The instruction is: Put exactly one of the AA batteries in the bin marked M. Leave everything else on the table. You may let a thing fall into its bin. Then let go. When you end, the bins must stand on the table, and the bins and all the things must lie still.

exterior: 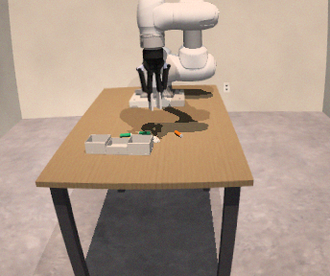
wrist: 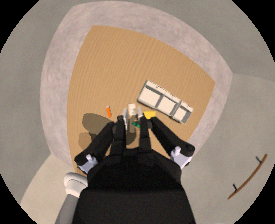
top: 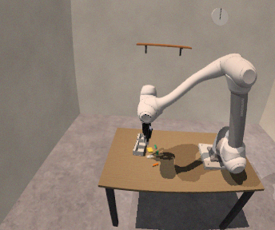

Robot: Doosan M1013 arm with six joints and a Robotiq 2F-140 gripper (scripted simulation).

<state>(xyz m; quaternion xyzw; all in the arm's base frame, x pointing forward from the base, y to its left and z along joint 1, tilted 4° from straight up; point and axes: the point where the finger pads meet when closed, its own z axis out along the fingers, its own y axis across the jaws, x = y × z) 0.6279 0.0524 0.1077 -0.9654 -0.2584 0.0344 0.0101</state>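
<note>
Now: the orange-and-white AA battery 8 cm behind my hand, 8 cm to the left of it and 17 cm below it. From my hand the other things lie so: small white piece: 3 cm behind, 1 cm to the right, 17 cm below; then green AA battery: 10 cm behind, 6 cm to the right, 17 cm below; then yellow block: 3 cm behind, 9 cm to the right, 17 cm below.
</note>
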